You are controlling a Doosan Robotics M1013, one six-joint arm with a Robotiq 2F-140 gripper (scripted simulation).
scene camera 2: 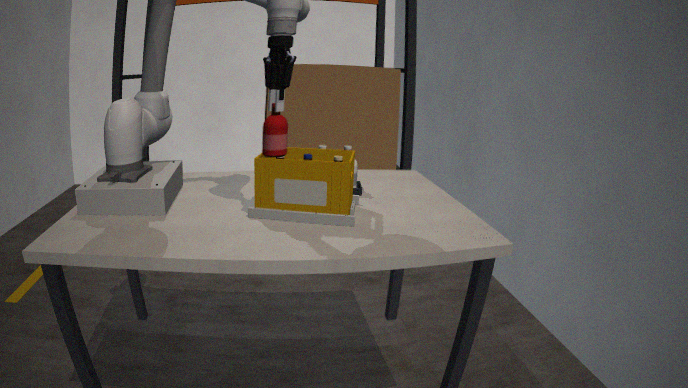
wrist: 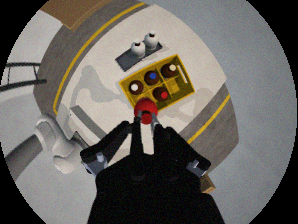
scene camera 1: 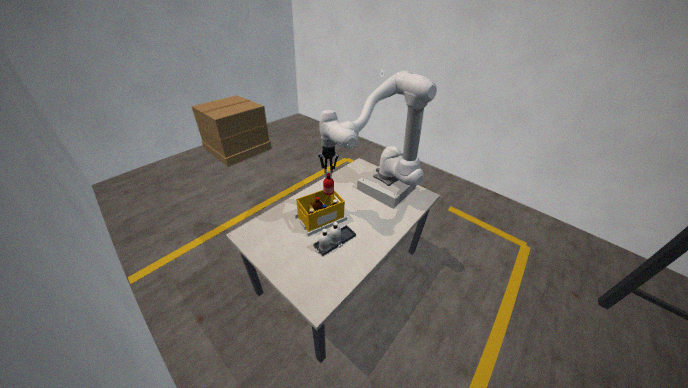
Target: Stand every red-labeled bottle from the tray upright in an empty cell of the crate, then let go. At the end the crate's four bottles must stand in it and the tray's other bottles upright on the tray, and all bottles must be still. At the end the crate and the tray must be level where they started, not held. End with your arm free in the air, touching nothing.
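Observation:
There's a red-labeled bottle (scene camera 2: 275,128) that I can see, and in that same camera there's my gripper (scene camera 2: 275,111). The wrist view gives me my gripper (wrist: 146,116) as well.

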